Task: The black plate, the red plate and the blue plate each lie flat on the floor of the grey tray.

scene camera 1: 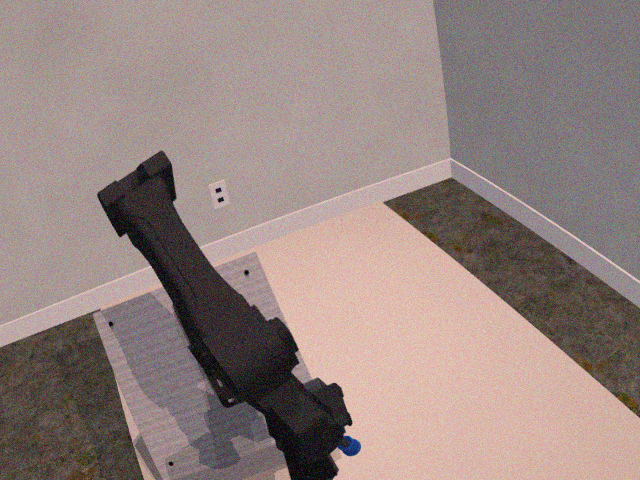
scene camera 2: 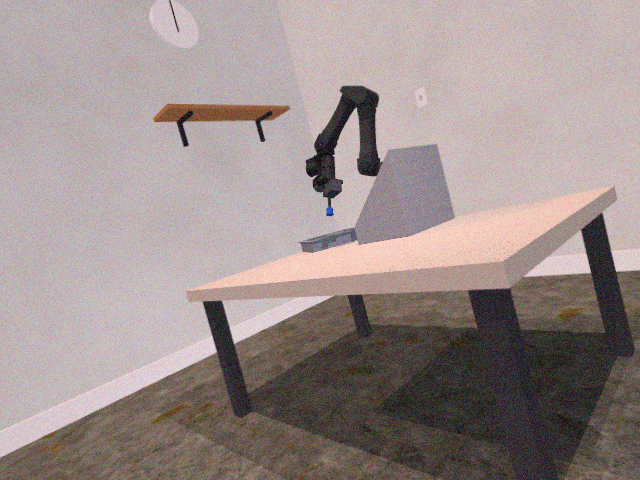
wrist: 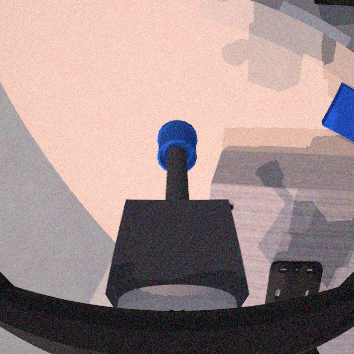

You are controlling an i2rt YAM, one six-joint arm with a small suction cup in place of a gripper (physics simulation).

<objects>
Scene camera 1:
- my suction cup: 355, 447
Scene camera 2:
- grey tray: 333, 239
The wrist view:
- my suction cup: 176, 130
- grey tray: 328, 24
</objects>
